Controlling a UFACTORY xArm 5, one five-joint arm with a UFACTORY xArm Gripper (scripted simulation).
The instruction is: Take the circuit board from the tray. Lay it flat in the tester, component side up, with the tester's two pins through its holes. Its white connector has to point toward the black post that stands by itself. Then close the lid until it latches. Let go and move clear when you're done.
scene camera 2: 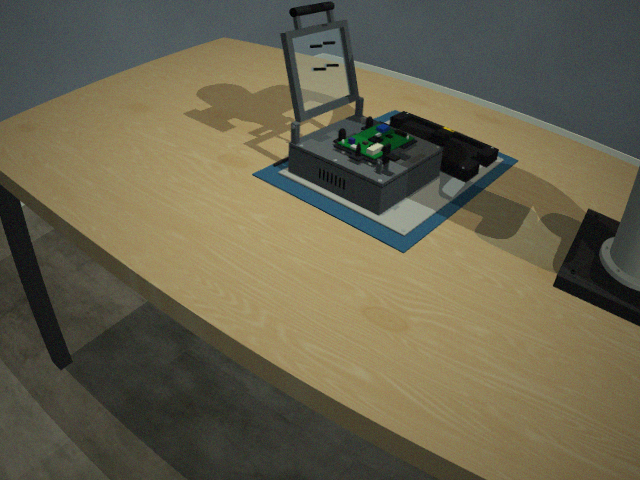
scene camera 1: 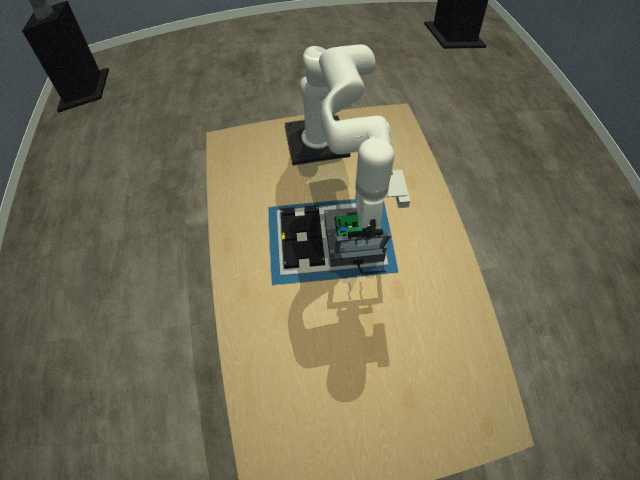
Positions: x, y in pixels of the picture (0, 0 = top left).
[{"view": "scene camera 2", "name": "green circuit board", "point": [381, 133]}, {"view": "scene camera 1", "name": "clear lid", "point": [354, 241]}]
